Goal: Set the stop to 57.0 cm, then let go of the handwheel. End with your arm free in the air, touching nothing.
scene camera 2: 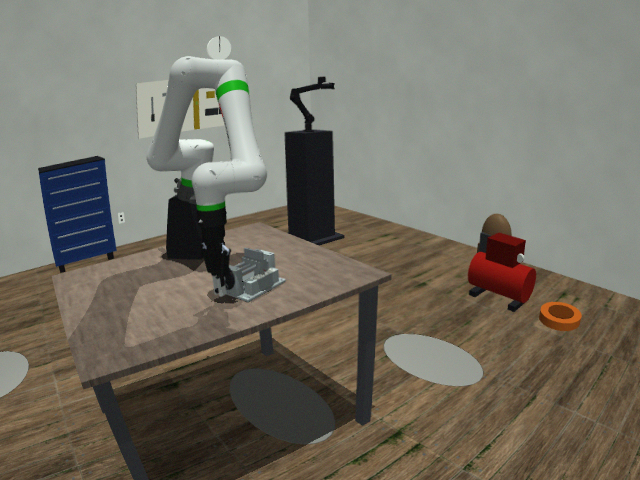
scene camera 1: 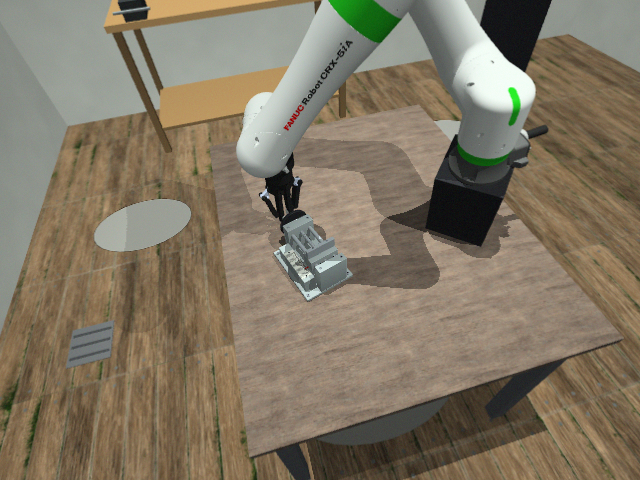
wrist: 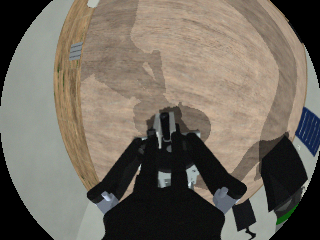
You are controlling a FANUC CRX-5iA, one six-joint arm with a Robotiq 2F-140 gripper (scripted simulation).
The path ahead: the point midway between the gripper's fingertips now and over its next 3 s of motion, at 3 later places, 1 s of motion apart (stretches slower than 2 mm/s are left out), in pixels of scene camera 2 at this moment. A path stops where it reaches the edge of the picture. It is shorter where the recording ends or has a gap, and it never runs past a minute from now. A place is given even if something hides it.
My gripper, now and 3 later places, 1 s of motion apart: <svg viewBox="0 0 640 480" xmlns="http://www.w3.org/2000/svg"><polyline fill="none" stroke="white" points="220,294 224,288 220,279 212,277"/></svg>
